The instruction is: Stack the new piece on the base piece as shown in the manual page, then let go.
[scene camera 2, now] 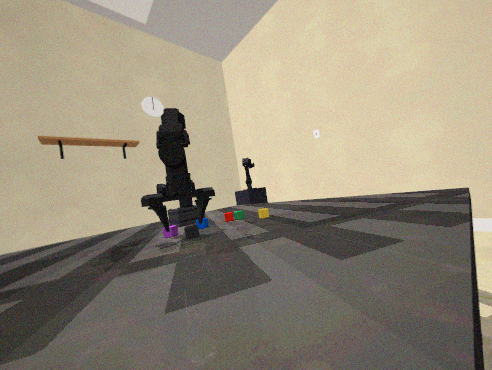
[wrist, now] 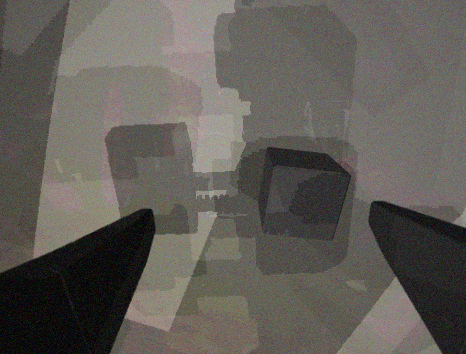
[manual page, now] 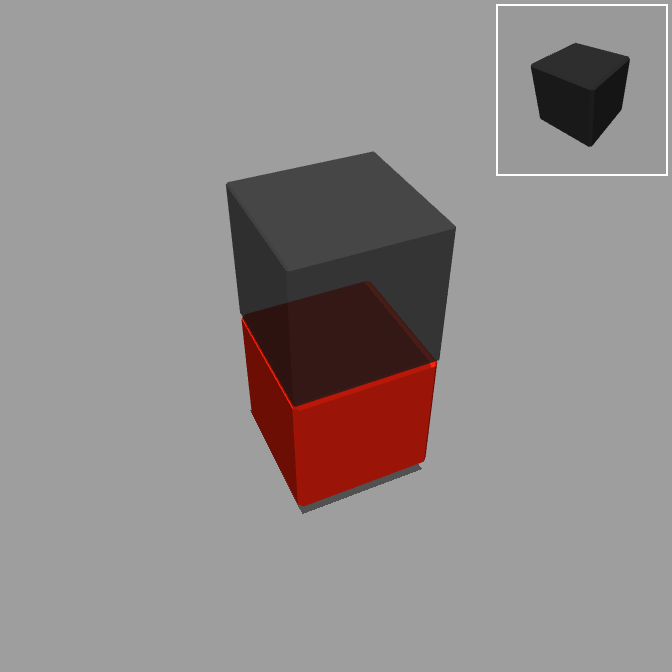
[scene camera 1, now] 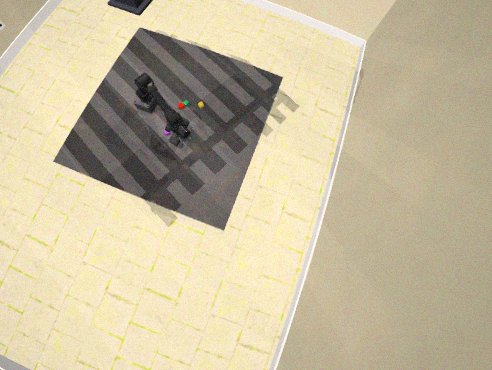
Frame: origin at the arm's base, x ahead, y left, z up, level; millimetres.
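Seen in the pictures: gripper, fingertip midpoint: point(scene camera 2: 185, 227) point(wrist: 260, 215) point(scene camera 1: 181, 136); arm's base, origin of the base link: point(scene camera 2: 186, 207) point(scene camera 1: 146, 99).
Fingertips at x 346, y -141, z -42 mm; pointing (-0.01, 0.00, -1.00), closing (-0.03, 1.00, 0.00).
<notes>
Offsets run from my fingertips to a thing's top centre. Level surfaces: height alone.
My gripper point(scene camera 1: 180, 137) point(scene camera 2: 184, 227) point(wrist: 260, 215) is open and empty, pointing down low over the mat with its fingers wide apart. A black cube {dx -4, dy +18, dz -1 mm} point(scene camera 2: 192, 231) point(wrist: 305, 197) stands on the mat between the spread fingers in the wrist view, nearer the right finger and a little turned. A purple cube {dx -115, dy -7, dz -1 mm} point(scene camera 1: 167, 132) point(scene camera 2: 171, 231) lies beside the left fingertip in scene camera 2. A blue cube {dx -121, dy +106, dz -1 mm} point(scene camera 2: 202, 224) is partly covered by the right finger there. A red cube {dx -124, dy +221, dz -1 mm} point(scene camera 1: 181, 105) point(scene camera 2: 229, 216) and a green cube {dx -102, dy +256, dz -1 mm} point(scene camera 1: 185, 103) point(scene camera 2: 239, 214) sit side by side. A yellow cube {dx +2, dy +292, dz -1 mm} point(scene camera 1: 201, 104) point(scene camera 2: 263, 213) stands apart.
The dark square mat {dz -32 mm} point(scene camera 1: 215, 200) point(scene camera 2: 300, 320) carries the arm and cubes, with striped shadows over it. A second small arm point(scene camera 2: 247, 172) stands on a dark block point(scene camera 2: 251, 196) at the back. A wooden shelf point(scene camera 2: 90, 142) and a clock point(scene camera 2: 152, 106) hang on the wall.
</notes>
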